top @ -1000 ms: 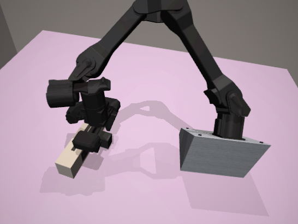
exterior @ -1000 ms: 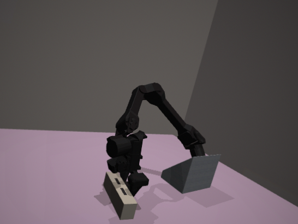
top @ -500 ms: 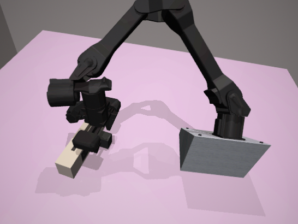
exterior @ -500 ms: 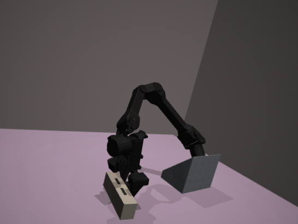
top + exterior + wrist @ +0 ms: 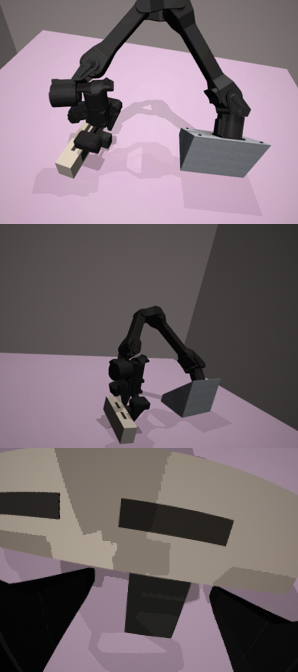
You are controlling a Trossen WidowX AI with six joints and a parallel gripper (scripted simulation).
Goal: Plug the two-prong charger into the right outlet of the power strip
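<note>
My gripper tip is now 2 cm short of the black two-prong charger, 1 cm to the left of it and 1 cm below it.
</note>
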